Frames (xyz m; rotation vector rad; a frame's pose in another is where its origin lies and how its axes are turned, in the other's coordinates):
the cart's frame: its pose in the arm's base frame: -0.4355 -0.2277 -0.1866 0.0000 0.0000 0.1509
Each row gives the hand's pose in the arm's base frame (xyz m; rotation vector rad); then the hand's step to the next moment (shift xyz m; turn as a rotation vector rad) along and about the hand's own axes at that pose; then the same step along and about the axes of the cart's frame.
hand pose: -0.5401 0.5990 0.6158 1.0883 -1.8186 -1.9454
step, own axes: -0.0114 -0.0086 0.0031 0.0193 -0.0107 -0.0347
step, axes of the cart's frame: 0.0098 0.0099 -0.0044 0.0075 -0.0378 -0.0142
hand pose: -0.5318 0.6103 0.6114 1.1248 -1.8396 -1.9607
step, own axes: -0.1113 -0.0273 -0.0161 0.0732 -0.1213 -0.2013
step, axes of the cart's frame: 0.1037 0.0484 0.0173 0.0943 -0.1912 -0.1231
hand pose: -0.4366 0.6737 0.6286 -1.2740 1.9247 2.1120
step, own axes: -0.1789 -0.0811 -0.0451 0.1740 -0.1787 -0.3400
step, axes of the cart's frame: 0.1938 0.0414 0.0368 0.1081 -0.3466 -0.2144
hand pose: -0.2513 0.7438 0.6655 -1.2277 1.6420 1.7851
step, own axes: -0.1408 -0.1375 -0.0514 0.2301 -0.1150 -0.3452
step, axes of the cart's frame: 0.1989 -0.0136 0.0405 0.0261 -0.3672 -0.2232
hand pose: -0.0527 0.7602 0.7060 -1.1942 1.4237 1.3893
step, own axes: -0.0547 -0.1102 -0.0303 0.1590 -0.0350 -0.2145
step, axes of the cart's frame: 0.1175 -0.0378 0.0287 -0.0229 -0.2255 -0.1454
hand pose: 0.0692 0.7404 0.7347 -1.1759 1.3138 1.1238
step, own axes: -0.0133 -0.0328 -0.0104 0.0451 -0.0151 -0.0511
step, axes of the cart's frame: 0.0297 -0.0173 0.0134 0.0009 -0.0558 -0.0420
